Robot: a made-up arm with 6 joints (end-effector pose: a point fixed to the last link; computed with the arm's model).
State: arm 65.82 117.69 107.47 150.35 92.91 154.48
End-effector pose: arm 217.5 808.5 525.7 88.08 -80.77 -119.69
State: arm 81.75 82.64 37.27 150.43 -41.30 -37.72
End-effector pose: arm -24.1 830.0 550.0 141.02 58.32 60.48
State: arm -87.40 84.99 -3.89 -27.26 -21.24 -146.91
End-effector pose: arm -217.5 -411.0 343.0 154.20 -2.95 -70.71
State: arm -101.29 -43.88 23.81 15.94 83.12 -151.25
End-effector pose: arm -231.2 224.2 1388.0 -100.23 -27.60 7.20
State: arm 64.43 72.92 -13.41 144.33 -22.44 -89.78
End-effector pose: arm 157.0 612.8 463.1 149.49 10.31 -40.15
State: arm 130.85 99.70 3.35 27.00 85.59 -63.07
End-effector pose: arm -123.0 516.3 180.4 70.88 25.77 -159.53
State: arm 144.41 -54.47 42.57 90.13 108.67 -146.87
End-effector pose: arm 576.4 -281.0 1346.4 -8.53 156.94 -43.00
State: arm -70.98 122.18 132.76 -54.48 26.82 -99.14
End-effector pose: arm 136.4 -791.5 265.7 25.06 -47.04 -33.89
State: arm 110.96 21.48 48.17 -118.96 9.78 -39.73
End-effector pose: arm -320.5 514.9 1148.1 58.02 47.66 143.10
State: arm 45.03 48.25 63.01 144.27 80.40 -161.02
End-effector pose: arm 415.0 559.3 1253.9 -117.61 15.55 107.26
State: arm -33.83 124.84 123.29 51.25 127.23 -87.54
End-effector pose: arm 549.7 -631.6 474.3 -86.96 -62.27 28.06
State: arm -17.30 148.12 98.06 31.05 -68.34 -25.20
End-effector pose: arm 452.7 -375.5 33.9 -47.36 158.89 64.02
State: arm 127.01 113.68 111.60 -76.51 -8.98 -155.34
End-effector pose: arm -421.7 685.3 231.0 -76.31 -128.75 -71.12
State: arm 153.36 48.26 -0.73 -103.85 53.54 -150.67
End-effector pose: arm -453.1 154.5 599.8 81.50 91.09 63.20
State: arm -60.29 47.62 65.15 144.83 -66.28 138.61
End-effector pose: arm 483.1 -545.5 1227.7 -29.79 -24.90 -82.19
